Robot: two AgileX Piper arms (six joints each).
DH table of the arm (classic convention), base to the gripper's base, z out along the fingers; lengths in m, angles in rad. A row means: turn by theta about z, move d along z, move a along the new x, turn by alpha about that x. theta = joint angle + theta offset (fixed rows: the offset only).
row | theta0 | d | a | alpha
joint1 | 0 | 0.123 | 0 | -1.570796
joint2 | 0.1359 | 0 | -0.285 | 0
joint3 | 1.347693 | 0 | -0.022 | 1.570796
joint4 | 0 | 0.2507 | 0 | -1.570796
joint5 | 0 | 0 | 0 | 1.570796
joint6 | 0 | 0.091 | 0 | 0
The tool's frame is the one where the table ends.
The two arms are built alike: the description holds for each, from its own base.
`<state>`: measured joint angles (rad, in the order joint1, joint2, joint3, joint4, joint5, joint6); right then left.
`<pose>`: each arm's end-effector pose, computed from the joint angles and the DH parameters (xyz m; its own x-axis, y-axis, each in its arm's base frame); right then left.
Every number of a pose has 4 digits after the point.
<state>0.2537 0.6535 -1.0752 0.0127 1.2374 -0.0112 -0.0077 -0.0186 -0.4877 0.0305 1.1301 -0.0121</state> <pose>0.0727 0.0200 0.4061 -0.6426 -0.1739 -0.7462 -0.2642 0.9645 0.0027 -0.0093 0.0026 0.2683 -0.5111 0.0048 -0.8595 -0.0155 0.9998 0.0149</pose>
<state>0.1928 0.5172 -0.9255 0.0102 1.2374 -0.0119 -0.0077 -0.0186 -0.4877 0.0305 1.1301 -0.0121</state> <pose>0.0497 0.0106 0.3733 -0.6614 -0.1379 -0.7372 -0.2042 0.9789 0.0002 -0.0093 0.0026 0.2683 -0.5111 0.0048 -0.8595 -0.0155 0.9998 0.0149</pose>
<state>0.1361 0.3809 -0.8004 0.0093 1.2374 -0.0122 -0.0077 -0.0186 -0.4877 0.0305 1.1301 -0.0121</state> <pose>0.0281 0.0047 0.3440 -0.6599 -0.0996 -0.7447 -0.1482 0.9890 -0.0010 -0.0093 0.0026 0.2683 -0.5111 0.0048 -0.8595 -0.0155 0.9998 0.0149</pose>
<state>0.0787 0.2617 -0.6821 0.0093 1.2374 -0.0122 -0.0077 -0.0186 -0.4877 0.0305 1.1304 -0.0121</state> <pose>0.0133 0.0019 0.3138 -0.6638 -0.0615 -0.7453 -0.0912 0.9958 -0.0010 -0.0093 0.0026 0.2683 -0.5113 0.0048 -0.8594 -0.0155 0.9998 0.0149</pose>
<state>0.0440 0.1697 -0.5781 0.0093 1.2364 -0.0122 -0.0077 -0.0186 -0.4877 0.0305 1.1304 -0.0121</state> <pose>0.0054 0.0010 0.2859 -0.6737 -0.0388 -0.7380 -0.0566 0.9984 -0.0008 -0.0093 0.0026 0.2683 -0.5113 0.0048 -0.8594 -0.0155 0.9998 0.0149</pose>
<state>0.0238 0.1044 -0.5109 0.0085 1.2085 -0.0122 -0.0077 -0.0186 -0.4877 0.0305 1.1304 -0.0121</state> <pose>0.0022 0.0008 0.2694 -0.6550 -0.0248 -0.7553 -0.0358 0.9994 -0.0017 -0.0093 0.0026 0.2683 -0.5113 0.0048 -0.8594 -0.0155 0.9998 0.0149</pose>
